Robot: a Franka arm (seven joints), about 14 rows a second.
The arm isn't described. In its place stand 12 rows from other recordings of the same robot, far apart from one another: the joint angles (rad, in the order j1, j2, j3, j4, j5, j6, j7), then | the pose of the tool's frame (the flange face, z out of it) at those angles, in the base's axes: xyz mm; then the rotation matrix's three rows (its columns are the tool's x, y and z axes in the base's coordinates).
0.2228 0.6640 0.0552 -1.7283 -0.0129 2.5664 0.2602 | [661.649, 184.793, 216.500], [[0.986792, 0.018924, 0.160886], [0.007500, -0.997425, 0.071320], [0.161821, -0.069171, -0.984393]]
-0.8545 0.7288 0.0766 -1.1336 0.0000 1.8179 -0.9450 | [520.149, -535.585, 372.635], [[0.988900, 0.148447, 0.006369], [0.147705, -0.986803, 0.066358], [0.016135, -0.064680, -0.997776]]
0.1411 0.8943 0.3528 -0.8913 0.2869 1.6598 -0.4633 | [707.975, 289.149, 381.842], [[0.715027, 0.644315, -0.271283], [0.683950, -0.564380, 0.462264], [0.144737, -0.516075, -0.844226]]
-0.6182 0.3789 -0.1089 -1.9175 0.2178 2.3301 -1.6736 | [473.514, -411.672, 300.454], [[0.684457, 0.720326, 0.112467], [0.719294, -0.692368, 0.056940], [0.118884, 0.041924, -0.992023]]
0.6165 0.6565 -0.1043 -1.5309 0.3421 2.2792 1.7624 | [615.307, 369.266, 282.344], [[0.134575, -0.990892, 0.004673], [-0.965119, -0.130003, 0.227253], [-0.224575, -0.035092, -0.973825]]
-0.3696 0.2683 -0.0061 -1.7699 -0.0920 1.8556 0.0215 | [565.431, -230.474, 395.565], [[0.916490, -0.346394, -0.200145], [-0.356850, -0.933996, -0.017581], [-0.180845, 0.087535, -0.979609]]
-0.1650 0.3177 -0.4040 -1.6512 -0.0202 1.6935 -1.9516 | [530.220, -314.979, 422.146], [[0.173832, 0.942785, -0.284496], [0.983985, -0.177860, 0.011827], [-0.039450, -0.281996, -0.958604]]
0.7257 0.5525 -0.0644 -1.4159 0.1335 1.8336 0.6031 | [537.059, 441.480, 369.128], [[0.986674, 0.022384, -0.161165], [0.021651, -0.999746, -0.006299], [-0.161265, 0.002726, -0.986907]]
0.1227 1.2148 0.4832 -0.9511 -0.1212 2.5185 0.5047 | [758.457, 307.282, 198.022], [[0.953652, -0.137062, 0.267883], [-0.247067, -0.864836, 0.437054], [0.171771, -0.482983, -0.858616]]
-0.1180 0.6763 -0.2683 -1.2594 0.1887 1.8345 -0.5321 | [694.622, -215.697, 363.745], [[0.988175, 0.137305, -0.068250], [0.140234, -0.989305, 0.040136], [-0.062010, -0.049232, -0.996861]]
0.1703 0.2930 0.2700 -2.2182 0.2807 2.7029 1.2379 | [519.754, 233.152, 266.265], [[0.499521, -0.858717, 0.114386], [-0.848674, -0.458571, 0.263561], [-0.173870, -0.228731, -0.957837]]
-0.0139 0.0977 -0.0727 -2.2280 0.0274 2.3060 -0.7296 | [533.080, -45.572, 327.836], [[0.811084, 0.584651, -0.018040], [0.584899, -0.810970, 0.014846], [-0.005950, -0.022593, -0.999727]]
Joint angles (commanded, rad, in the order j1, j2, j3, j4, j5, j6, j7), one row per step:
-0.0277 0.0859 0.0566 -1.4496 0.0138 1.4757 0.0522
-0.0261 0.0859 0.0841 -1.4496 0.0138 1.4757 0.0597
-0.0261 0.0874 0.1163 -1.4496 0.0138 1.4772 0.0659
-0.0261 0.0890 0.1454 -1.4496 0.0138 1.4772 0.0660
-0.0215 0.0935 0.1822 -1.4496 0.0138 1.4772 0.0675
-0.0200 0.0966 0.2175 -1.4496 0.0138 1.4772 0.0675
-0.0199 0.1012 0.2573 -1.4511 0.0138 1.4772 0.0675
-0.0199 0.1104 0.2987 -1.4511 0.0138 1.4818 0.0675
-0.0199 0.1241 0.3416 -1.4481 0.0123 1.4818 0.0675
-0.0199 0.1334 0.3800 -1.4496 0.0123 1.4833 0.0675
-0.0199 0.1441 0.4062 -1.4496 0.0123 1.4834 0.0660
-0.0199 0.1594 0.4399 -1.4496 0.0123 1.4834 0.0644
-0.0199 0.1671 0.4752 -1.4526 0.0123 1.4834 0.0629
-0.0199 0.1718 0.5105 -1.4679 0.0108 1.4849 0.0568
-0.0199 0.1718 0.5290 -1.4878 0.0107 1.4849 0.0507
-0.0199 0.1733 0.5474 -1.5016 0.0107 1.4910 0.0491
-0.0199 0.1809 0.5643 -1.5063 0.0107 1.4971 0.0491
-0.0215 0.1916 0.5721 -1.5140 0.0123 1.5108 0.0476
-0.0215 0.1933 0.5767 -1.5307 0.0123 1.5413 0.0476
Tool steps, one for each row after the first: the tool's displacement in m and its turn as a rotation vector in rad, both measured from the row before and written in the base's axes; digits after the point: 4 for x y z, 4 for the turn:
-0.0007 0.0159 0.0001 0.0019 0.0001 0.0215
-0.0007 0.0175 -0.0006 0.0026 0.0000 0.0259
-0.0012 0.0157 -0.0007 0.0026 0.0015 0.0289
-0.0019 0.0224 -0.0022 0.0034 0.0044 0.0398
-0.0027 0.0197 -0.0014 0.0034 0.0030 0.0366
-0.0034 0.0212 -0.0028 0.0037 0.0060 0.0397
-0.0027 0.0219 -0.0041 0.0057 0.0047 0.0410
-0.0030 0.0221 -0.0053 0.0047 0.0103 0.0425
-0.0043 0.0197 -0.0047 0.0051 0.0092 0.0381
-0.0023 0.0132 -0.0051 0.0040 0.0105 0.0274
-0.0032 0.0168 -0.0072 0.0056 0.0151 0.0349
-0.0063 0.0174 -0.0041 0.0048 0.0103 0.0365
-0.0082 0.0172 -0.0079 -0.0006 0.0160 0.0420
-0.0062 0.0090 -0.0083 -0.0053 0.0173 0.0259
-0.0050 0.0091 -0.0058 -0.0003 0.0081 0.0203
-0.0027 0.0082 -0.0048 0.0038 0.0063 0.0164
0.0013 0.0037 -0.0076 0.0064 0.0064 0.0066
0.0007 0.0038 -0.0061 0.0080 -0.0100 0.0027

